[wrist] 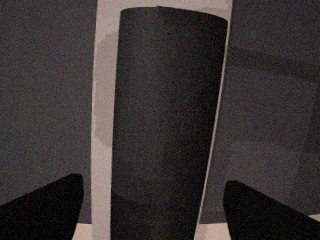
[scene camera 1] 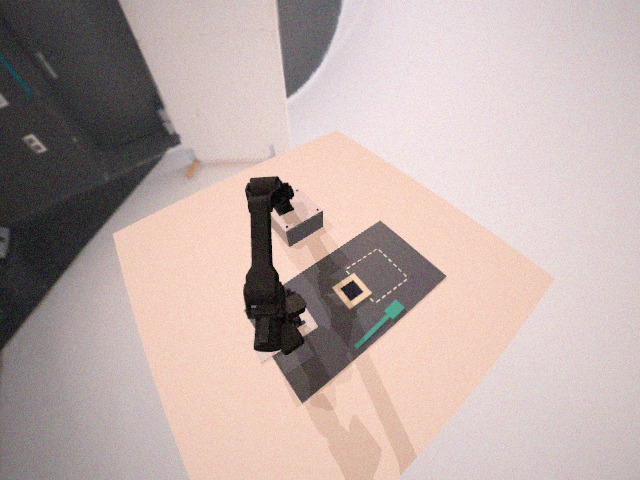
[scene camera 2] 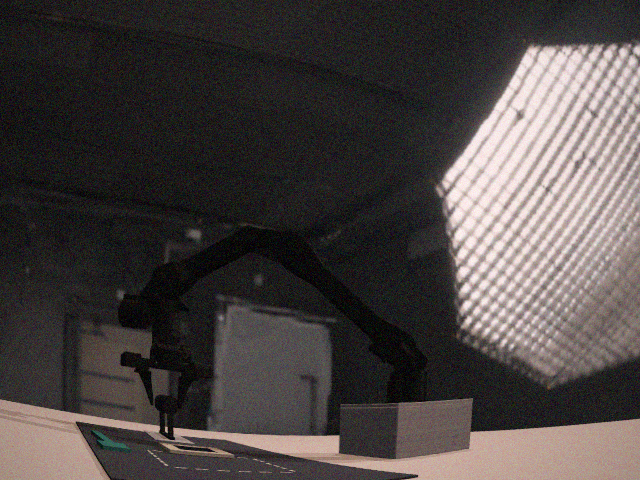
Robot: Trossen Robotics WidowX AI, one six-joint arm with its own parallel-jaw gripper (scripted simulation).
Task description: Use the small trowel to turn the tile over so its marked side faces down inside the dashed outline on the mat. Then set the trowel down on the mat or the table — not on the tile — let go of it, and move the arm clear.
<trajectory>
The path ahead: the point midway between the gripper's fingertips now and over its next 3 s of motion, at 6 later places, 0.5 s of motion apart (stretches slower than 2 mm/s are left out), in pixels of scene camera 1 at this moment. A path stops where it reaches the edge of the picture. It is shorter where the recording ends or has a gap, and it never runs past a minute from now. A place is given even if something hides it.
My gripper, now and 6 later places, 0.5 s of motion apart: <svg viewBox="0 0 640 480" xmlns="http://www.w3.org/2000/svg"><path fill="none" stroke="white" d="M281 328L278 322L278 324L276 328L274 331L267 330L267 330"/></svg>
</trajectory>
